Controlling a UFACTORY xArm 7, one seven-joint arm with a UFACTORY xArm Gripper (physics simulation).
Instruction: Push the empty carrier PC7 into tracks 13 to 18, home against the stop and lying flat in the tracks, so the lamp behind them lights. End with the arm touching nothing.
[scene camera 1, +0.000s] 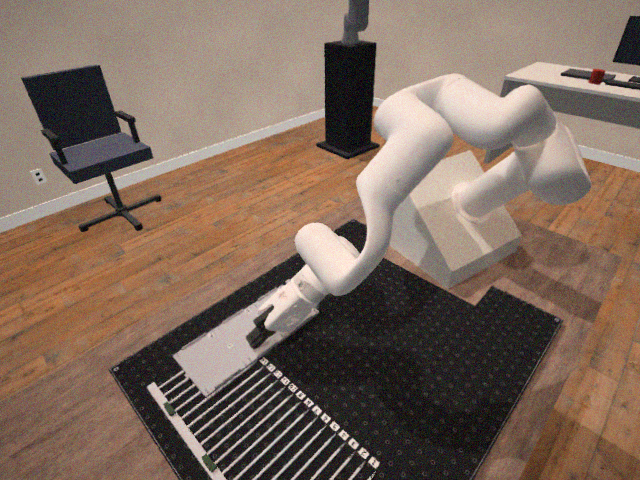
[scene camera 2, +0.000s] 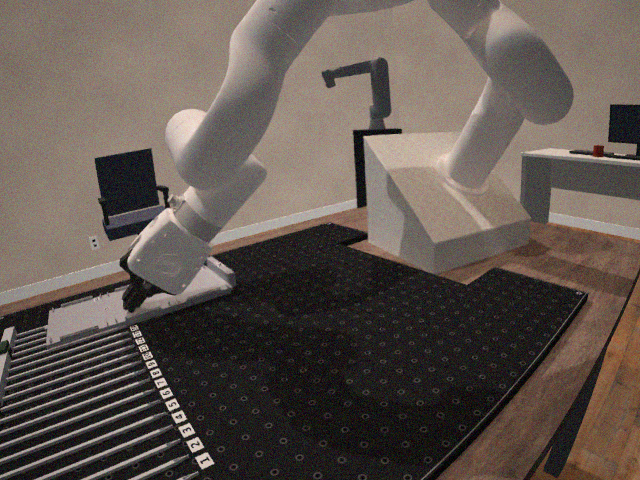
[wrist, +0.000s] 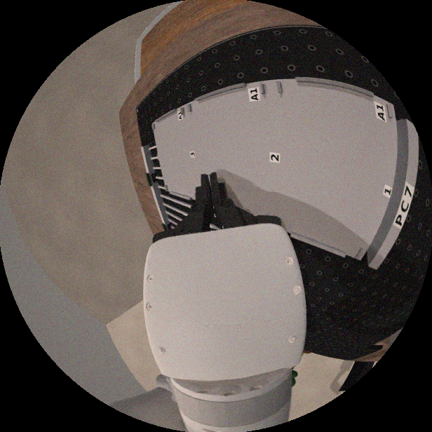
Scene:
My gripper (wrist: 210, 183) is 16 cm from the lens. A carrier PC7 (wrist: 326, 157) is 11 cm from the lens. A track deck (wrist: 146, 153) is 32 cm from the lens. The marked spots on the track deck and the carrier PC7 are 30 cm apart.

